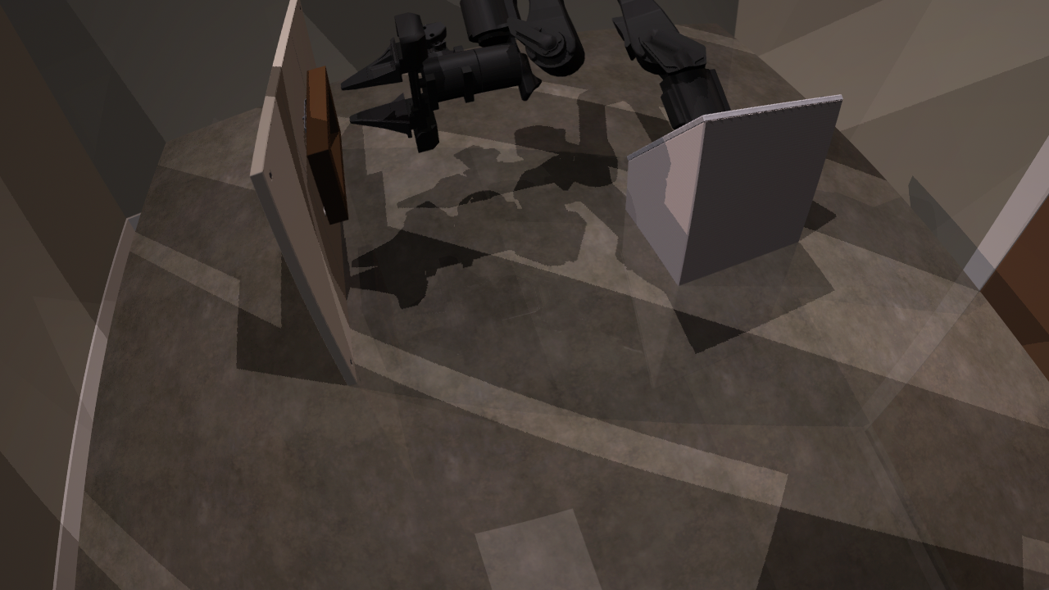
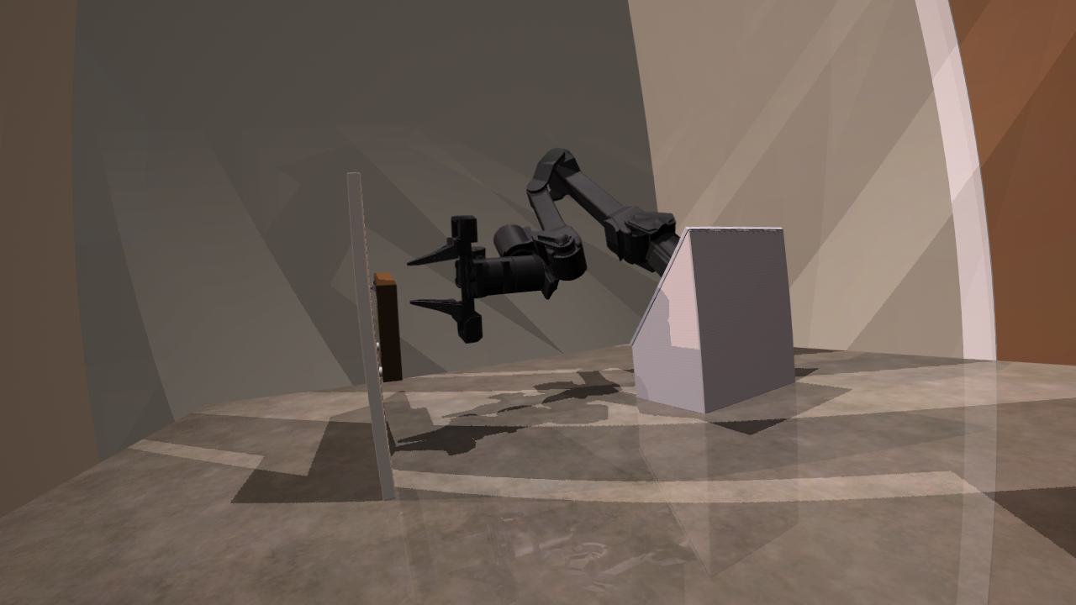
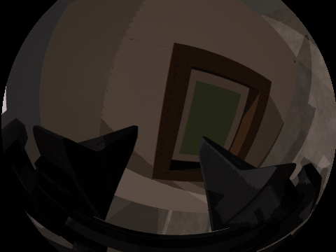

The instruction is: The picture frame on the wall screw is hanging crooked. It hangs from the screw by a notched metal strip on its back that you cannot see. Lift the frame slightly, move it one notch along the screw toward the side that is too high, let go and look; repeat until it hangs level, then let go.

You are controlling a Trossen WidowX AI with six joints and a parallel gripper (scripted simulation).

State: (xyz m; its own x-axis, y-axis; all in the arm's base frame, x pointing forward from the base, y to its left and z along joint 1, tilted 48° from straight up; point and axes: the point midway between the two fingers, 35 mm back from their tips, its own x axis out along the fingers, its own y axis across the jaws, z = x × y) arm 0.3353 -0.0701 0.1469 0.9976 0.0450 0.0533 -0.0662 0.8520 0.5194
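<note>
Now: the brown wooden picture frame 4 cm ahead of my gripper tip, 1 cm to the right of it and 5 cm below it. The rest, counted from my gripper tip: wall panel: 5 cm ahead, 6 cm below.
</note>
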